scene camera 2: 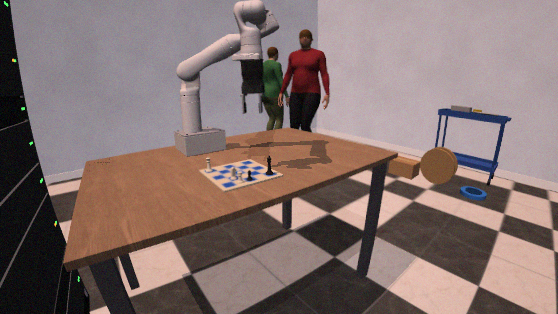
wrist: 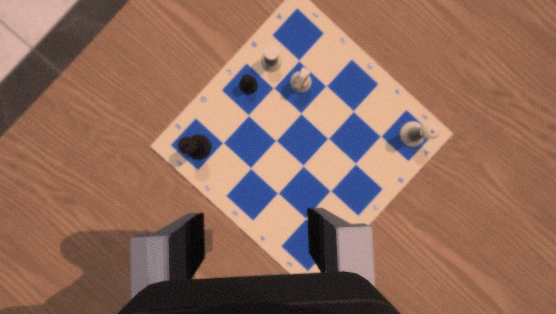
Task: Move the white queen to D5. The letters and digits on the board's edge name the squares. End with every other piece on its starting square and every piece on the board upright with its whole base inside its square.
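Observation:
The white queen stands upright on blue corner square A5, at the right of the board in the wrist view. D5 is a cream square bearing no piece; the right finger partly covers it in the wrist view. My gripper is open and empty, high above the table, fingers pointing down. A tall black piece stands on E1, a black pawn on C1, a small white piece on B1, and a white piece with a ridged head on B2.
The board lies on the wooden table, with the arm's grey base behind it. Two people, in green and red, stand beyond the table. A blue cart stands at the right.

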